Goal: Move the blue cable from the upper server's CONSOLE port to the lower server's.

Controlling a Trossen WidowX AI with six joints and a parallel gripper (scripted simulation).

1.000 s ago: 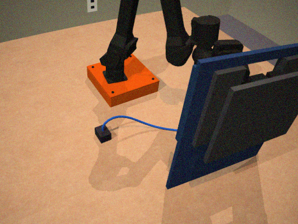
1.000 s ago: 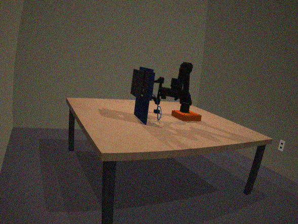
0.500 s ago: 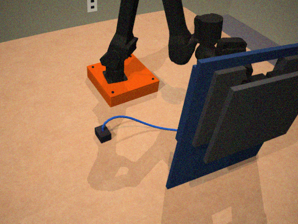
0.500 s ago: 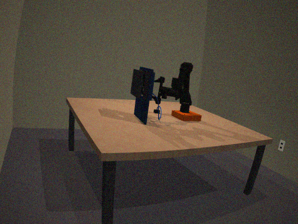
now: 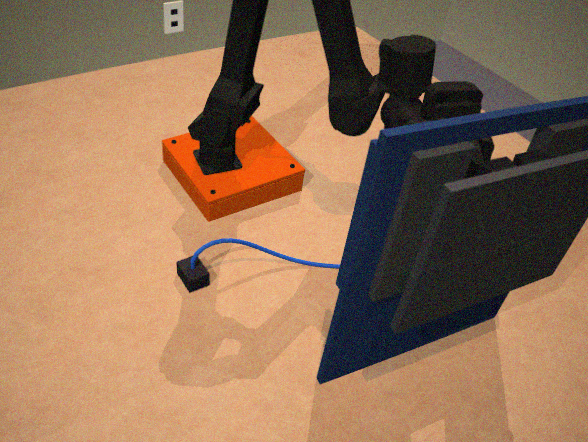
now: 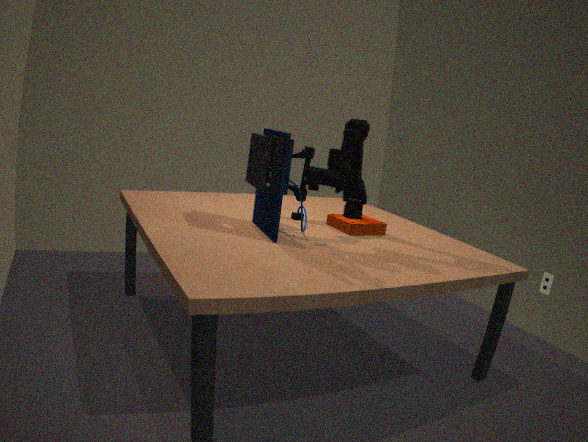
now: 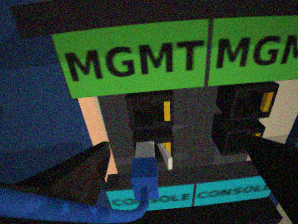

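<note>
Now: the blue plug 4 cm ahead of my gripper tip, 4 cm to the right of it and 2 cm below it. The rest, counted from my gripper tip: black block: 17 cm behind, 25 cm to the right, 21 cm below.
</note>
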